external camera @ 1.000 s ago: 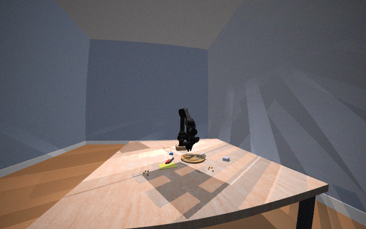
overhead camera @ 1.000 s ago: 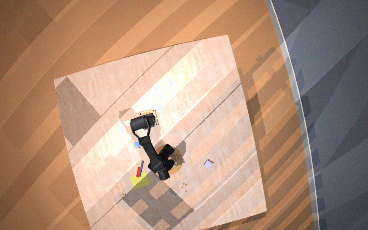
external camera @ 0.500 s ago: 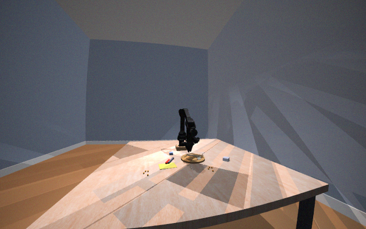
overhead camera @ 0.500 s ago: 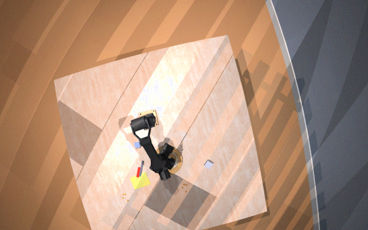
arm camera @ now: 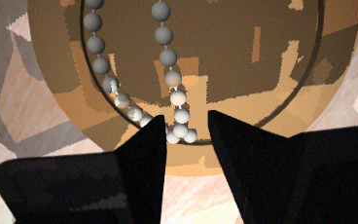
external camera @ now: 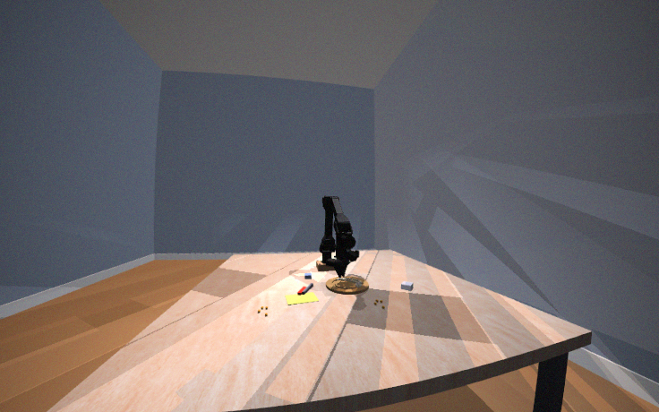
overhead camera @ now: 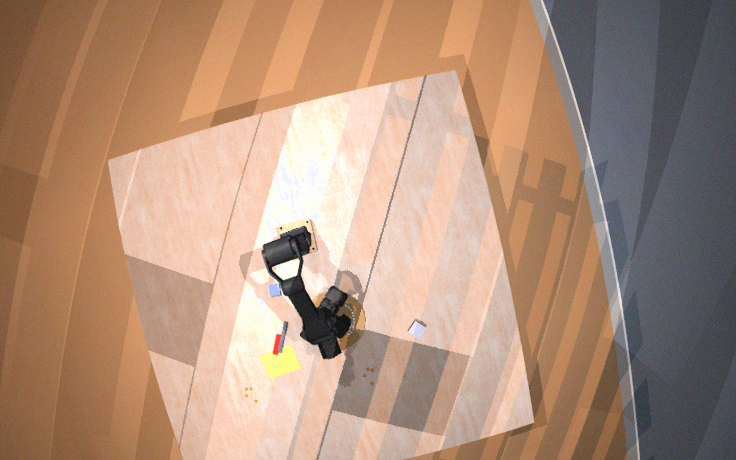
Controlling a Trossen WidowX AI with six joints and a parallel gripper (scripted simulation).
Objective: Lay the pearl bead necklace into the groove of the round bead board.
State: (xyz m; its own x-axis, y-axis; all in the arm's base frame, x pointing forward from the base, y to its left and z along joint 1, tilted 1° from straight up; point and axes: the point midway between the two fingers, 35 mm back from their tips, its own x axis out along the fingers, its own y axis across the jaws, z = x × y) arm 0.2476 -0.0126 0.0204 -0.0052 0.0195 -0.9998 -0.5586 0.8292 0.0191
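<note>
Now: gripper tip 40 mm short of the round bead board, 20 mm above it and 10 mm to the right of it. From my gripper tip the other things lie so: blue block 130 mm to the right, 130 mm behind, 20 mm below; then yellow note 220 mm to the right, 110 mm ahead, 30 mm below; then red marker 190 mm to the right, 40 mm ahead, 20 mm below.
</note>
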